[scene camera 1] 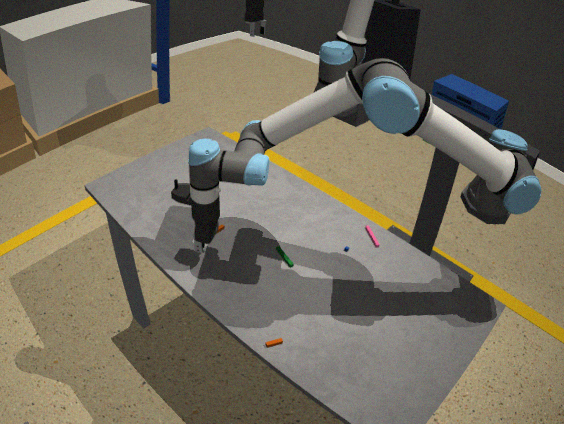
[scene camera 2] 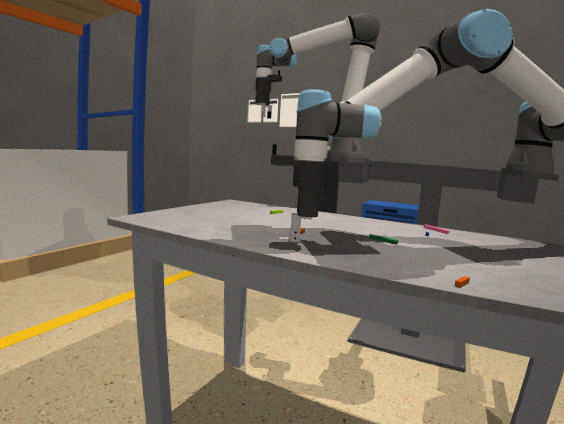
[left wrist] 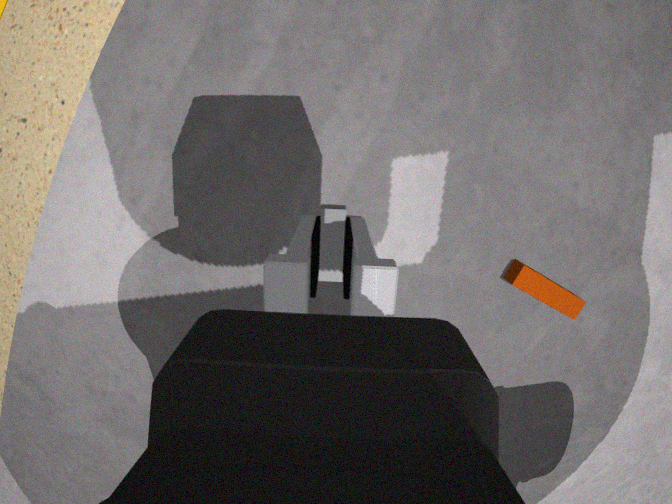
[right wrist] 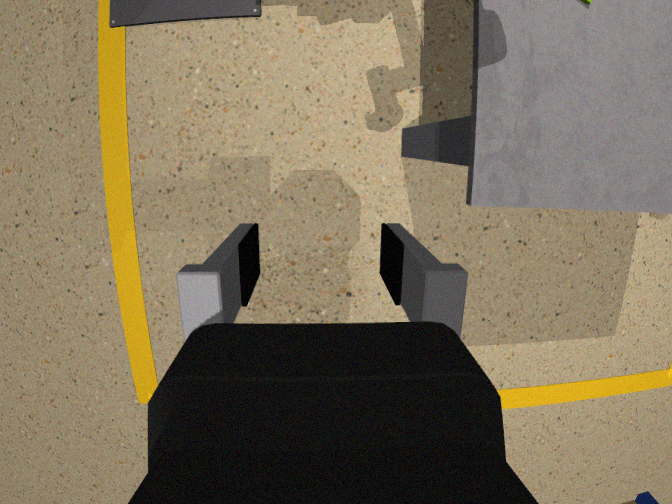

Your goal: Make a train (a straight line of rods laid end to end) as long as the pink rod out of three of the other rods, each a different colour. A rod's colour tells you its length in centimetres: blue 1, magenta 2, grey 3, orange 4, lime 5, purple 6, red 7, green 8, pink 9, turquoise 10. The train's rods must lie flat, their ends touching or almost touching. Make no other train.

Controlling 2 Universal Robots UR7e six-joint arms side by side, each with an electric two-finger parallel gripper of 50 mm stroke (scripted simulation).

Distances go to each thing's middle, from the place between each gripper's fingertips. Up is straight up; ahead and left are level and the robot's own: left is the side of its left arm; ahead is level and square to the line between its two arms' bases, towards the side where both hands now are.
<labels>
I see my left gripper [scene camera 2: 294, 240] 20 mm above the grey rod [left wrist: 332, 228].
The grey rod is 62 cm to the left of my right hand, 61 cm ahead of it and 40 cm below it.
</labels>
